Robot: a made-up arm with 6 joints. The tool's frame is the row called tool. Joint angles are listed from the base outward.
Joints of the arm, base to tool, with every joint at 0 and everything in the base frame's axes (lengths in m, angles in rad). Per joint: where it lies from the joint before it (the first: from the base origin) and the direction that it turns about. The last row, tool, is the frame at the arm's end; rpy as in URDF.
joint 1: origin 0 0 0.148 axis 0 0 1
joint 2: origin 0 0 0 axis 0.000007 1 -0.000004
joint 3: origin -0.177 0 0.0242 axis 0.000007 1 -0.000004
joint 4: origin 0.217 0 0.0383 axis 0.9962 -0.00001 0.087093
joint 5: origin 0 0 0 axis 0.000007 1 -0.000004
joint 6: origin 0.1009 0 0.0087 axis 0.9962 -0.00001 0.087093
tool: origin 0 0 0 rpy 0 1.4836 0
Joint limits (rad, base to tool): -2.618..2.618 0..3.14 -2.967..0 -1.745..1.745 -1.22..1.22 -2.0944..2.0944
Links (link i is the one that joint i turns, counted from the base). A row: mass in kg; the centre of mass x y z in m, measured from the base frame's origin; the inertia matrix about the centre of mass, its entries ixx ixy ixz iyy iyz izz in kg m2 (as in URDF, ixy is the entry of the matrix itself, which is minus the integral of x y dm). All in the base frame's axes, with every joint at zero. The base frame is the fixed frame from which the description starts. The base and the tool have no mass.
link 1: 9.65; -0.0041 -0.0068 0.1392; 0.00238 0 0 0.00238 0 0.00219
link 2: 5.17; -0.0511 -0.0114 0.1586; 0.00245 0 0.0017 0.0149 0 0.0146
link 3: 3.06; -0.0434 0.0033 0.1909; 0.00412 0 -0.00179 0.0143 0 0.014
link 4: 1.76; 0.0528 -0.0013 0.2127; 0.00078 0 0.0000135 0.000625 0 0.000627
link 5: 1.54; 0.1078 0.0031 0.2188; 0.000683 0 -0.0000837 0.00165 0 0.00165
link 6: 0.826; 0.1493 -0.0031 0.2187; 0.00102 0 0.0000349 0.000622 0 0.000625
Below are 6 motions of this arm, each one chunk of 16 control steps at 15 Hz.
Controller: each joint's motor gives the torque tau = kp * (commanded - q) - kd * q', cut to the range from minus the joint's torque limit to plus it. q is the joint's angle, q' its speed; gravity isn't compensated. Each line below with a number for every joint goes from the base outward.
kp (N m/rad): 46 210 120 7.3 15 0.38
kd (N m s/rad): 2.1 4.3 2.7 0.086 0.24 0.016
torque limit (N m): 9.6 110 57 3.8 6.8 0.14
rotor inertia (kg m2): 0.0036 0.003 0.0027 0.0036 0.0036 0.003
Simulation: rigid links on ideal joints. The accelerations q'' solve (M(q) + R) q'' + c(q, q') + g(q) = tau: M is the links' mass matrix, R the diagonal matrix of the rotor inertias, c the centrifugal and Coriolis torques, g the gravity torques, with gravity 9.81 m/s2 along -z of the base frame. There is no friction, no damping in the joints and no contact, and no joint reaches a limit. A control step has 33 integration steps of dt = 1/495 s. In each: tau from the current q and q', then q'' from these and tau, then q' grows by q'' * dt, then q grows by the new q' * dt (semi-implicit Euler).
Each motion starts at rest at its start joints. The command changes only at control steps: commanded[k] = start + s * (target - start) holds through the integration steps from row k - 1 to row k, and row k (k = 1, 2, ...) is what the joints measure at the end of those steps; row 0 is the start. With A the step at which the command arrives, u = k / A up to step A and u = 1 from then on. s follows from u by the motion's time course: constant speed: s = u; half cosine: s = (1 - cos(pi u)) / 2; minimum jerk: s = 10 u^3 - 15 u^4 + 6 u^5; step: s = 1 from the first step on.
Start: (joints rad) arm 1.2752 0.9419 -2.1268 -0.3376 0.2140 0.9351
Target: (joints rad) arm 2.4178 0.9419 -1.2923 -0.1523 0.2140 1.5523
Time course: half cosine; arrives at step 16
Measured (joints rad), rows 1 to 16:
1: 1.2835 0.9188 -2.0919 -0.3282 0.2730 0.9342
2: 1.3112 0.9145 -2.0681 -0.3293 0.3003 0.9431
3: 1.3596 0.9187 -2.0281 -0.3187 0.2627 0.9587
4: 1.4272 0.9222 -1.9697 -0.2999 0.2715 0.9862
5: 1.5088 0.9292 -1.8936 -0.2917 0.2960 1.0336
6: 1.6026 0.9426 -1.8039 -0.2742 0.3076 1.0933
7: 1.7058 0.9583 -1.7052 -0.2526 0.3230 1.1629
8: 1.8137 0.9724 -1.6034 -0.2340 0.3424 1.2388
9: 1.9241 0.9828 -1.5058 -0.2132 0.3550 1.3125
10: 2.0351 0.9877 -1.4182 -0.1920 0.3590 1.3784
11: 2.1417 0.9875 -1.3437 -0.1734 0.3571 1.4343
12: 2.2376 0.9849 -1.2826 -0.1581 0.3518 1.4796
13: 2.3170 0.9827 -1.2335 -0.1468 0.3473 1.5150
14: 2.3766 0.9825 -1.1958 -0.1392 0.3470 1.5412
15: 2.4147 0.9842 -1.1707 -0.1348 0.3504 1.5581
16: 2.4307 0.9862 -1.1611 -0.1337 0.3544 1.5648

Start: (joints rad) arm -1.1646 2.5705 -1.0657 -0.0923 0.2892 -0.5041
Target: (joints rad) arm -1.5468 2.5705 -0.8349 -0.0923 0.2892 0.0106
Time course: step
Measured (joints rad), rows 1 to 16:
1: -1.2436 2.5836 -0.9200 -0.0889 0.0545 -0.4648
2: -1.4799 2.6624 -0.8384 -0.1273 0.2869 -0.3422
3: -1.6717 2.6654 -0.7720 -0.1539 0.3891 -0.1055
4: -1.6623 2.6482 -0.7962 -0.0844 0.3108 0.1473
5: -1.5775 2.6287 -0.8655 -0.0857 0.1995 0.3186
6: -1.5216 2.6075 -0.8971 -0.0971 0.1653 0.3200
7: -1.5085 2.6134 -0.8794 -0.0817 0.2030 0.1795
8: -1.5267 2.6381 -0.8397 -0.0946 0.2572 0.0000
9: -1.5509 2.6483 -0.8139 -0.0998 0.2926 -0.1406
10: -1.5594 2.6414 -0.8228 -0.0939 0.2779 -0.1939
11: -1.5543 2.6302 -0.8506 -0.0960 0.2323 -0.1626
12: -1.5466 2.6221 -0.8672 -0.0949 0.2111 -0.0898
13: -1.5427 2.6240 -0.8617 -0.0915 0.2245 -0.0142
14: -1.5434 2.6333 -0.8445 -0.0917 0.2491 0.0414
15: -1.5463 2.6387 -0.8327 -0.0915 0.2645 0.0657
16: -1.5483 2.6367 -0.8354 -0.0916 0.2592 0.0601

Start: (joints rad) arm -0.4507 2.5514 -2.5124 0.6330 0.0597 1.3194
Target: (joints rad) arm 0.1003 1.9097 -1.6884 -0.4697 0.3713 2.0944
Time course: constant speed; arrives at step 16
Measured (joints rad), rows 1 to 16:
1: -0.4480 2.5532 -2.4345 0.5422 0.0740 1.3493
2: -0.4402 2.5854 -2.3139 0.4501 0.1813 1.3818
3: -0.4184 2.6167 -2.1891 0.3590 0.2865 1.4126
4: -0.3797 2.6119 -2.0962 0.2666 0.3474 1.4445
5: -0.3281 2.5570 -2.0550 0.2156 0.3575 1.4738
6: -0.2696 2.4677 -2.0548 0.1737 0.3119 1.5168
7: -0.2102 2.3706 -2.0601 0.1223 0.2658 1.5811
8: -0.1542 2.2930 -2.0411 0.0623 0.2583 1.6627
9: -0.1049 2.2518 -1.9875 -0.0031 0.2853 1.7491
10: -0.0647 2.2417 -1.9048 -0.0682 0.3378 1.8247
11: -0.0337 2.2409 -1.8108 -0.1304 0.3990 1.8780
12: -0.0104 2.2242 -1.7288 -0.1895 0.4453 1.9076
13: 0.0079 2.1796 -1.6767 -0.2520 0.4597 1.9243
14: 0.0252 2.1134 -1.6520 -0.3254 0.4440 1.9454
15: 0.0460 2.0419 -1.6333 -0.4042 0.4258 1.9833
16: 0.0741 1.9819 -1.5996 -0.4750 0.4301 2.0394

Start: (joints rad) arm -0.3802 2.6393 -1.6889 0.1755 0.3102 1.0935
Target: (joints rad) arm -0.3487 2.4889 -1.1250 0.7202 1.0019 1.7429
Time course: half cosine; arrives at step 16
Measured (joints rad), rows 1 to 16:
1: -0.3799 2.6905 -1.6814 0.1870 0.2646 1.0919
2: -0.3818 2.7463 -1.6105 0.1964 0.3268 1.0953
3: -0.3835 2.7749 -1.5285 0.1991 0.4594 1.1097
4: -0.3809 2.7681 -1.4823 0.2243 0.4977 1.1347
5: -0.3760 2.7267 -1.4785 0.2836 0.4913 1.1724
6: -0.3716 2.6729 -1.4791 0.3560 0.4963 1.2298
7: -0.3694 2.6367 -1.4504 0.4197 0.5410 1.3087
8: -0.3685 2.6323 -1.3853 0.4648 0.6171 1.4006
9: -0.3659 2.6452 -1.3004 0.4867 0.6979 1.4925
10: -0.3597 2.6462 -1.2253 0.5008 0.7715 1.5706
11: -0.3518 2.6238 -1.1832 0.5420 0.8253 1.6253
12: -0.3460 2.5928 -1.1693 0.6220 0.8482 1.6612
13: -0.3448 2.5705 -1.1580 0.7011 0.8648 1.6954
14: -0.3468 2.5634 -1.1344 0.7246 0.8947 1.7396
15: -0.3482 2.5684 -1.1055 0.6922 0.9192 1.7844
16: -0.3477 2.5757 -1.0883 0.6557 0.9263 1.8098

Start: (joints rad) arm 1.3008 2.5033 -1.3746 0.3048 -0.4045 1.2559
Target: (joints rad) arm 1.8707 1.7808 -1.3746 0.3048 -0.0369 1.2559
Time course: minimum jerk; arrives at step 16
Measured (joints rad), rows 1 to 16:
1: 1.3010 2.5580 -1.3763 0.2975 -0.4119 1.2598
2: 1.3011 2.6027 -1.3134 0.3162 -0.3056 1.2572
3: 1.3075 2.6139 -1.2532 0.3348 -0.2030 1.2473
4: 1.3274 2.5753 -1.2432 0.3208 -0.1883 1.2374
5: 1.3612 2.4913 -1.2827 0.3209 -0.2192 1.2223
6: 1.4054 2.3855 -1.3259 0.3202 -0.2507 1.2148
7: 1.4603 2.2836 -1.3397 0.3159 -0.2316 1.2199
8: 1.5287 2.2038 -1.3233 0.3166 -0.1667 1.2332
9: 1.6105 2.1415 -1.2914 0.3120 -0.0821 1.2493
10: 1.7002 2.0804 -1.2642 0.3033 -0.0085 1.2596
11: 1.7873 2.0133 -1.2572 0.2991 0.0302 1.2578
12: 1.8591 1.9465 -1.2694 0.3001 0.0358 1.2469
13: 1.9071 1.8922 -1.2855 0.3018 0.0309 1.2359
14: 1.9286 1.8618 -1.2918 0.3021 0.0330 1.2316
15: 1.9262 1.8584 -1.2847 0.3018 0.0445 1.2343
16: 1.9069 1.8722 -1.2685 0.2999 0.0620 1.2400

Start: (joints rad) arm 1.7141 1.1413 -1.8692 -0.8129 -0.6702 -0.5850
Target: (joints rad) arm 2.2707 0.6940 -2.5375 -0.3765 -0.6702 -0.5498
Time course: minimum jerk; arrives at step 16
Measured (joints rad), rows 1 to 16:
1: 1.7142 1.1331 -1.8238 -0.8454 -0.7134 -0.5852
2: 1.7278 1.1558 -1.8061 -0.9386 -0.7039 -0.5885
3: 1.7393 1.1728 -1.7933 -0.9595 -0.6531 -0.6070
4: 1.7539 1.1698 -1.8073 -0.9194 -0.6146 -0.6177
5: 1.7888 1.1357 -1.8611 -0.8729 -0.6041 -0.6042
6: 1.8483 1.0727 -1.9528 -0.8161 -0.6383 -0.5779
7: 1.9090 0.9868 -2.0708 -0.7337 -0.6908 -0.5558
8: 1.9656 0.8881 -2.2007 -0.6186 -0.7235 -0.5541
9: 2.0217 0.7899 -2.3276 -0.5114 -0.7620 -0.5692
10: 2.0782 0.7026 -2.4407 -0.4437 -0.8060 -0.5925
11: 2.1329 0.6337 -2.5322 -0.3921 -0.8325 -0.6234
12: 2.1864 0.5879 -2.5970 -0.3473 -0.8417 -0.6537
13: 2.2380 0.5651 -2.6340 -0.3200 -0.8395 -0.6711
14: 2.2830 0.5616 -2.6463 -0.3065 -0.8272 -0.6705
15: 2.3151 0.5717 -2.6402 -0.3003 -0.8099 -0.6535
16: 2.3292 0.5885 -2.6241 -0.3054 -0.7924 -0.6251

